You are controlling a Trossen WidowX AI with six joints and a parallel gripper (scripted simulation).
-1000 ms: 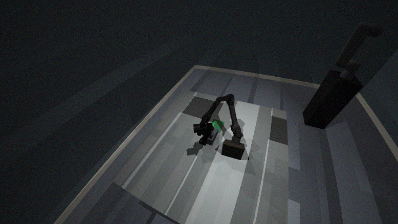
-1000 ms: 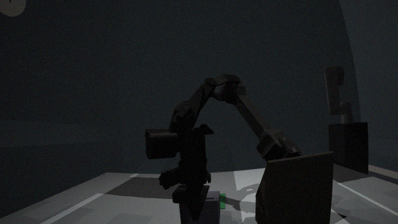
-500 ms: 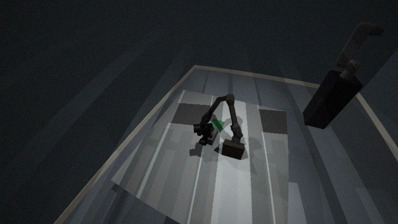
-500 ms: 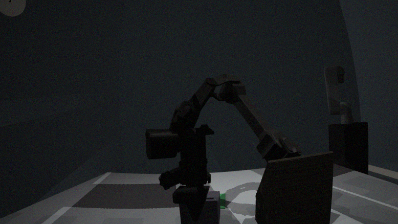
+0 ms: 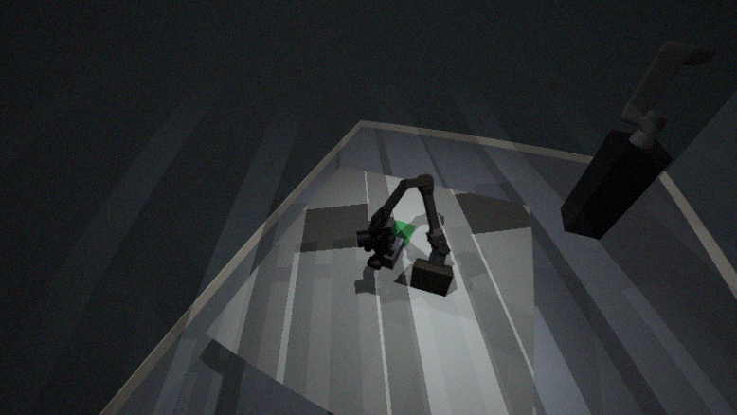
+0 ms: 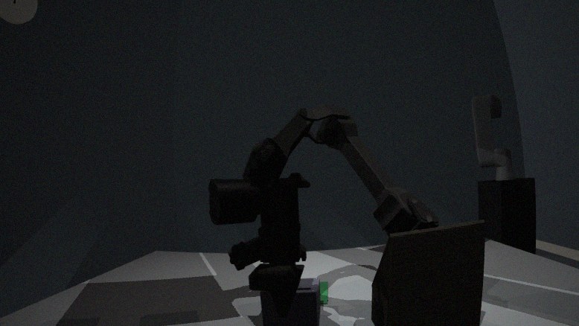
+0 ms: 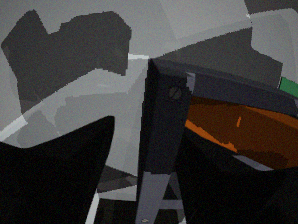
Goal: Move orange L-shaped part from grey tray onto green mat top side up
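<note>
My gripper tip is 10 mm past the orange L-shaped part, 50 mm to the left of it and 10 mm above it. Also, from my gripper tip: green mat 20 mm behind, 230 mm to the right, 70 mm below.
</note>
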